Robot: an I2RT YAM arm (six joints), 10 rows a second.
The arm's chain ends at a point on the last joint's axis. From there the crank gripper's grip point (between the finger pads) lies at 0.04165 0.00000 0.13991 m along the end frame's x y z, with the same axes.
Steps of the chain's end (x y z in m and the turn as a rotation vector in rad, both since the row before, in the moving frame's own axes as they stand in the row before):
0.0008 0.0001 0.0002 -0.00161 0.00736 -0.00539
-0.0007 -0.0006 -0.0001 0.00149 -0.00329 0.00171
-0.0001 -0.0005 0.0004 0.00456 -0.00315 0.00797
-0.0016 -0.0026 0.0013 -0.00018 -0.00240 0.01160
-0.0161 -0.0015 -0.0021 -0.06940 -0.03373 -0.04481
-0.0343 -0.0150 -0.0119 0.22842 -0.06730 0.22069
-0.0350 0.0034 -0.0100 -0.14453 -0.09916 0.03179
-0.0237 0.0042 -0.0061 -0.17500 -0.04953 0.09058
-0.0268 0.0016 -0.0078 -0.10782 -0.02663 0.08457
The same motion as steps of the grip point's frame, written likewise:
0.0018 0.0001 -0.0001 -0.00161 0.00736 -0.00539
-0.0012 -0.0007 0.0000 0.00149 -0.00329 0.00171
-0.0005 -0.0008 0.0005 0.00456 -0.00315 0.00797
-0.0019 -0.0021 0.0014 -0.00018 -0.00240 0.01160
-0.0207 0.0065 -0.0010 -0.06940 -0.03373 -0.04481
-0.0412 -0.0387 -0.0120 0.22842 -0.06730 0.22069
-0.0493 0.0249 -0.0081 -0.14453 -0.09916 0.03179
-0.0319 0.0321 -0.0067 -0.17500 -0.04953 0.09058
-0.0313 0.0200 -0.0077 -0.10782 -0.02663 0.08457

